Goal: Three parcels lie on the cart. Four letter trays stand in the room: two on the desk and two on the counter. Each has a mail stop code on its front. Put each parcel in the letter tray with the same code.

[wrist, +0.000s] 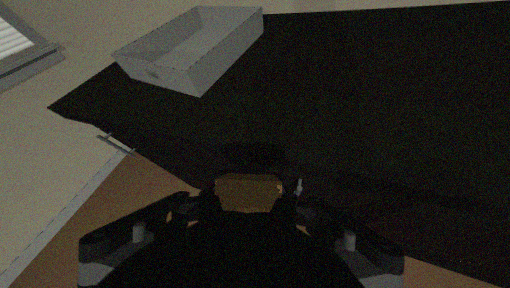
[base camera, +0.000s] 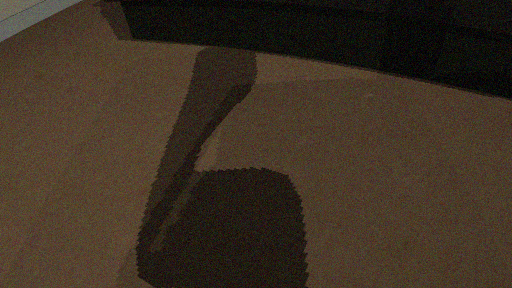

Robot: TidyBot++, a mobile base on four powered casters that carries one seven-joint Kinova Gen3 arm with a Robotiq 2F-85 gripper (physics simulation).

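Places are measured from the arm's base along level axes (x right, y back, z down), in centimetres.
Where they show: gripper, fingertip midpoint: (wrist: 250,189).
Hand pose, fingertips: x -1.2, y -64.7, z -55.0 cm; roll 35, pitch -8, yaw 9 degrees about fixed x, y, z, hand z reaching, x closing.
Note:
Things, the pixels of their centre, and the offset from my fingertips. Level surfaces: height alone.
- parcel at the middle of its body: (wrist: 246,249) dy +5.4, dx -0.9, dz -0.1 cm
- grey letter tray at the middle of its body: (wrist: 197,41) dy -44.2, dx -10.2, dz +0.5 cm
- desk top at its surface level: dz +3.7 cm
My gripper (wrist: 250,189) is shut on a brown parcel in the wrist view. The parcel (wrist: 248,192) sits between the fingertips at the lower middle; no code on it can be read. A grey letter tray (wrist: 225,55) stands on the dark counter or desk top (wrist: 360,90), near its left end, beyond and to the upper left of the gripper. The tray looks empty, and the mark on its front is too dim to read. The gripper does not show in the base camera view, where a dark arm-like shadow falls on the floor.
The dark cabinet base (base camera: 300,35) (wrist: 150,140) runs across the top of the base camera view. Metal handles (wrist: 299,187) show on its front. A pale wall (wrist: 45,150) with a white skirting strip (wrist: 65,212) is at the left. A framed slatted thing (wrist: 25,45) is at the upper left.

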